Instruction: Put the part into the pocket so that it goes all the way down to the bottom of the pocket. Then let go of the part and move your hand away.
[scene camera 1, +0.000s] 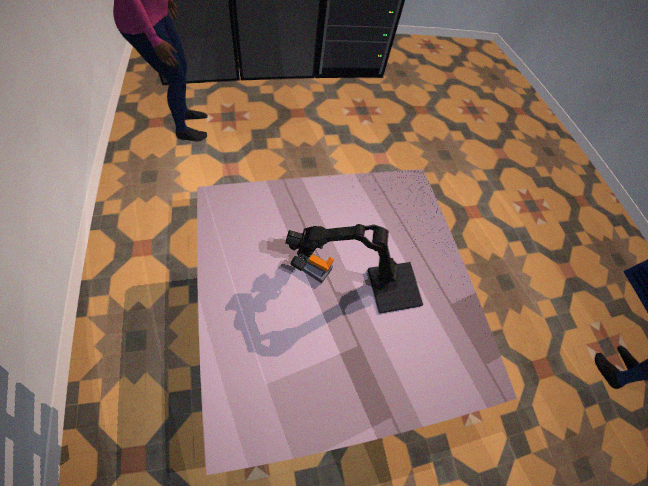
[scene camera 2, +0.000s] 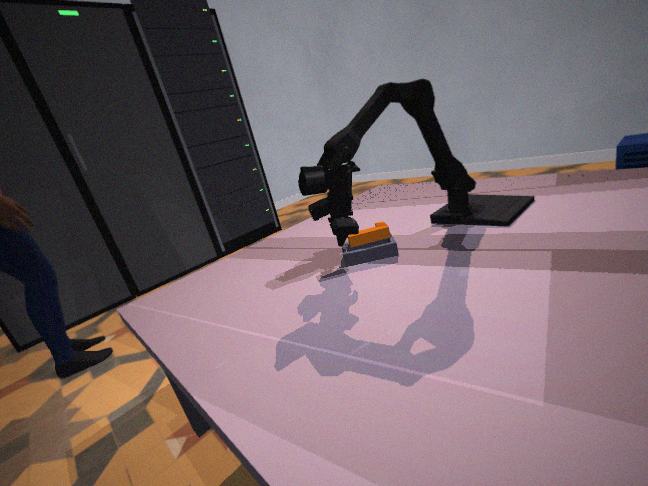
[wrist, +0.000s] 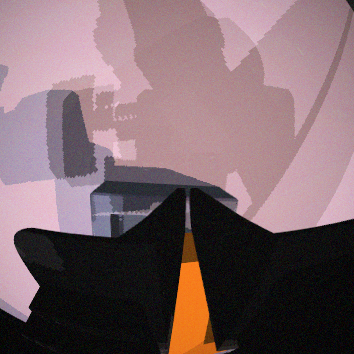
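Seen in the pictures: gripper, between the fingertips: (scene camera 1: 303, 254) (scene camera 2: 340, 245) (wrist: 186, 195); arm's base, origin of its link: (scene camera 1: 385, 276) (scene camera 2: 458, 208).
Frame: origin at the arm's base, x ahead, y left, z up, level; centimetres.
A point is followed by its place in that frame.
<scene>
The orange part (scene camera 1: 319, 262) @[x 27.7, y -15.1, z 4.3 cm] (scene camera 2: 369, 235) @[x 28.9, y -15.0, z 3.2 cm] (wrist: 191, 305) @[x 28.9, y -17.9, z 4.2 cm] rests on top of the grey pocket block (scene camera 1: 321, 277) @[x 28.8, y -9.1, z 1.3 cm] (scene camera 2: 370, 254) @[x 32.9, y -13.3, z -0.4 cm] (wrist: 145, 188) @[x 34.2, y -20.9, z -0.4 cm], standing well above its rim. In the first scene view it is off towards one long side, and some of the pocket's inside shows beside it. My gripper (scene camera 1: 299, 262) @[x 32.6, y -22.4, z 1.8 cm] (scene camera 2: 342, 242) @[x 32.6, y -22.4, z 1.8 cm] (wrist: 186, 195) @[x 32.6, y -22.4, z 1.8 cm] is shut at the end of the block away from the arm's base, with its fingertips almost touching. The part shows through the narrow gap behind the fingers and does not look held. The fingers hide most of the part and pocket in the wrist view.
The block stands on a pink table top (scene camera 1: 235, 209) @[x 55.9, y -59.3, z -2.4 cm] (scene camera 2: 235, 292) @[x 54.7, y -43.5, z -2.4 cm]. The arm's dark base plate (scene camera 1: 408, 298) @[x -6.0, y 13.2, z -0.8 cm] (scene camera 2: 497, 208) @[x -0.3, y 10.5, z -0.7 cm] is beyond the block. Arm shadows cross the table. A person (scene camera 1: 175, 68) (scene camera 2: 31, 282) stands on the floor near dark cabinets (scene camera 1: 277, 36) (scene camera 2: 78, 130).
</scene>
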